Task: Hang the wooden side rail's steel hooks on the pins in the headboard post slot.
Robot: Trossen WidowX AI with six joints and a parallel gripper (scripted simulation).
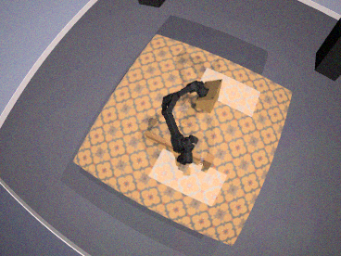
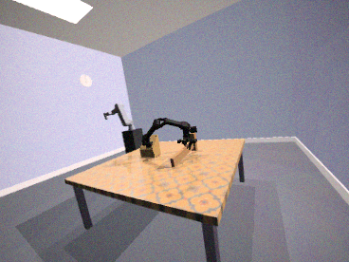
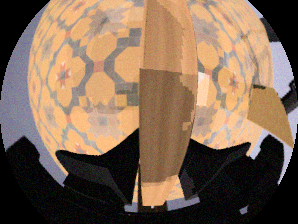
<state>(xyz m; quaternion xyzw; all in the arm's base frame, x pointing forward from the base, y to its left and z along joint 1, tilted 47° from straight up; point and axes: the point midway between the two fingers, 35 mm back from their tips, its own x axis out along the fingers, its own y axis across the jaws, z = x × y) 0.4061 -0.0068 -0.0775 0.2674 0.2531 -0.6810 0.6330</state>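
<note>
Right now my gripper tip is 10 mm short of the headboard post, 150 mm to the right of it and 40 mm below it.
</note>
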